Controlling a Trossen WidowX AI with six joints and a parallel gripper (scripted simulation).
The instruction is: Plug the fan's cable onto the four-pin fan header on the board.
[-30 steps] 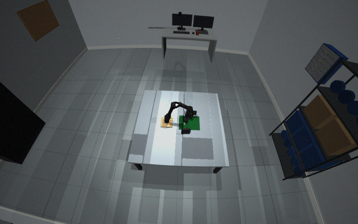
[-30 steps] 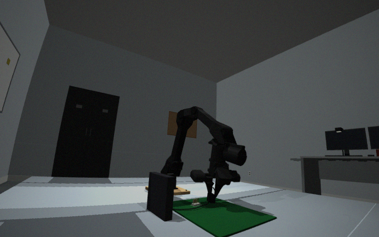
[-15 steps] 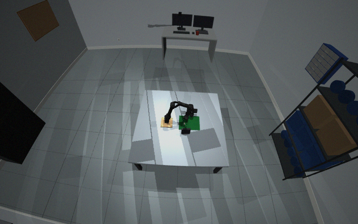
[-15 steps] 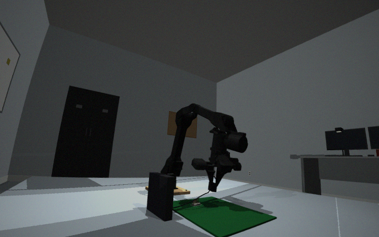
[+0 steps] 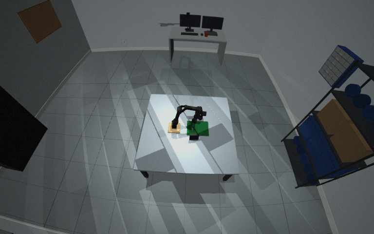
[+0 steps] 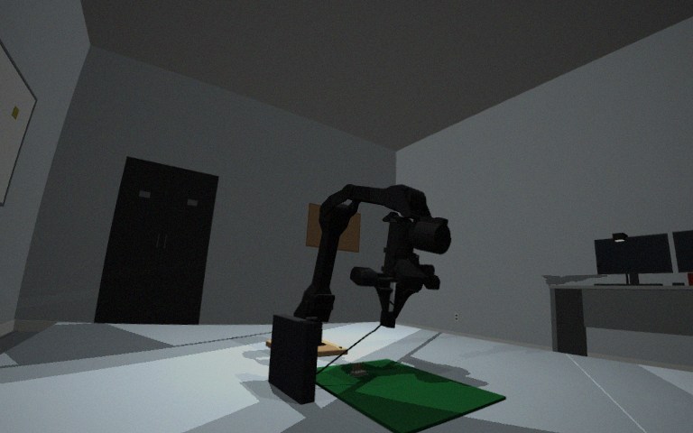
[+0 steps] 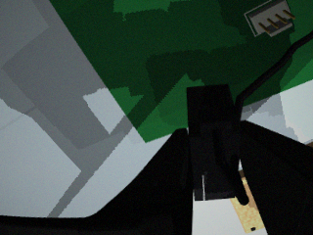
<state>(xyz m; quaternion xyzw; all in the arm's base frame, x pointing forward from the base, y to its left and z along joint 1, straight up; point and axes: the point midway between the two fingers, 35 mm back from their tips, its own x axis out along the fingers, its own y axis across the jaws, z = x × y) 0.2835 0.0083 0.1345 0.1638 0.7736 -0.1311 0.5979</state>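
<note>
My gripper tip is 130 mm above the green board, 60 mm short of it and 50 mm to the left of it. Also, from my gripper tip: black fan plug: 10 mm behind; black fan: 220 mm to the right, 60 mm below, 20 mm behind; four-pin header: 120 mm below, 70 mm to the right, 20 mm behind.
</note>
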